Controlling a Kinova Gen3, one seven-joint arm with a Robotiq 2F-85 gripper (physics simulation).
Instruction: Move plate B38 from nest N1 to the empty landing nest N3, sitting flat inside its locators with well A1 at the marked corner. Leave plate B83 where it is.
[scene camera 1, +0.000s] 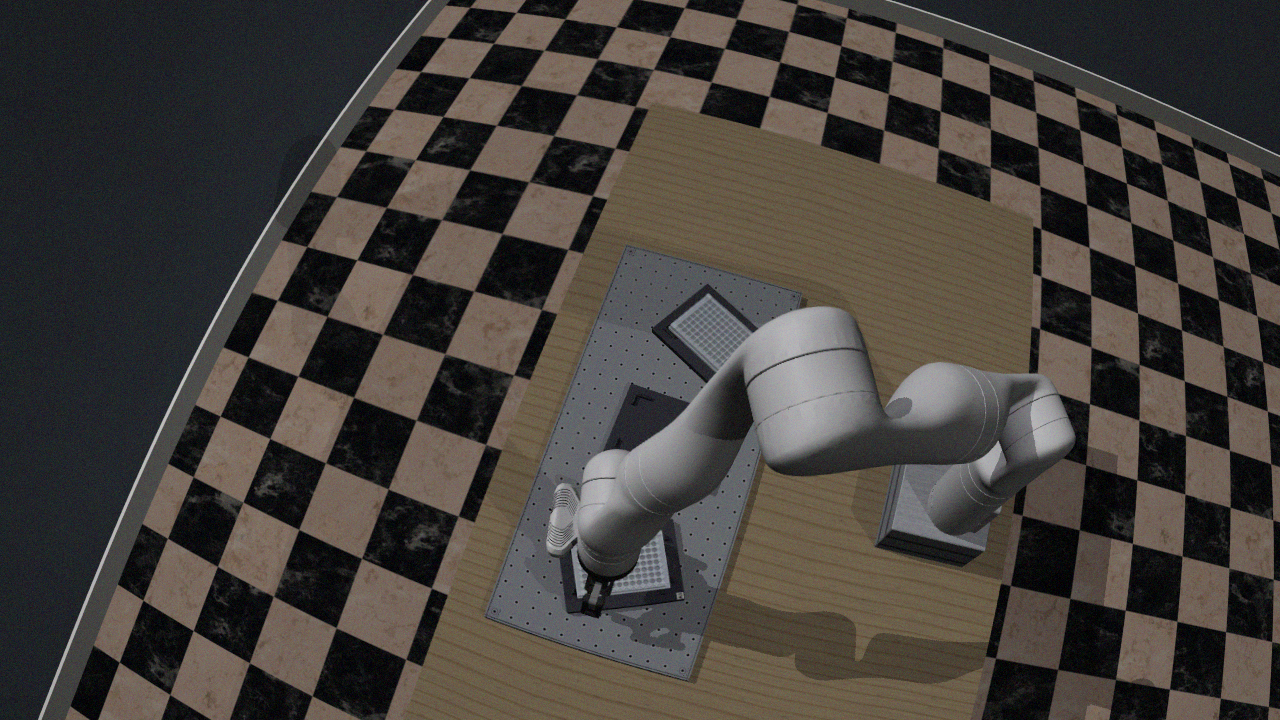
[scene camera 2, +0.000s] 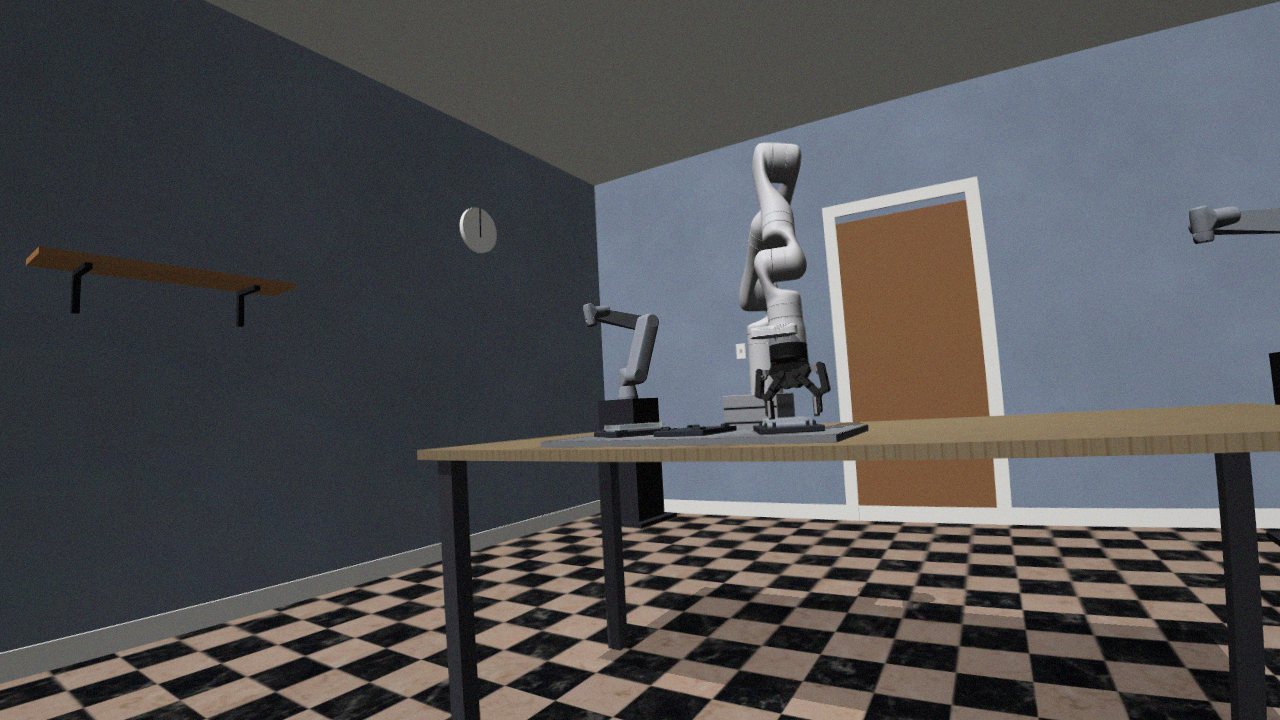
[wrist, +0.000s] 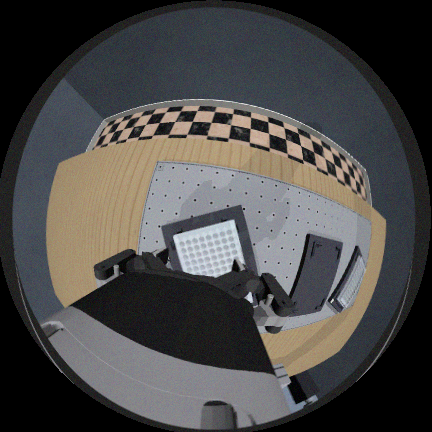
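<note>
A pale well plate (scene camera 1: 651, 562) (wrist: 207, 248) lies in a dark nest (scene camera 1: 640, 600) (scene camera 2: 787, 429) (wrist: 242, 230) at one end of the pegboard. My gripper (scene camera 1: 595, 598) (scene camera 2: 793, 414) (wrist: 199, 260) is open over this plate, with its fingers apart on either side and low down; contact cannot be told. The middle nest (scene camera 1: 646, 413) (scene camera 2: 693, 430) (wrist: 317, 270) is empty, with dark corner locators. A second pale plate (scene camera 1: 713, 329) (wrist: 352, 280) lies in a turned nest (scene camera 1: 677, 343) at the far end. The plate labels and nest numbers are too small to read.
The grey pegboard (scene camera 1: 581, 389) (wrist: 167, 192) carries the nests on a wooden table (scene camera 1: 805, 205) (wrist: 80, 215). My arm (scene camera 1: 814, 394) (scene camera 2: 776, 241) reaches across the board from its base block (scene camera 1: 930, 540) and partly hides the middle nest in scene camera 1.
</note>
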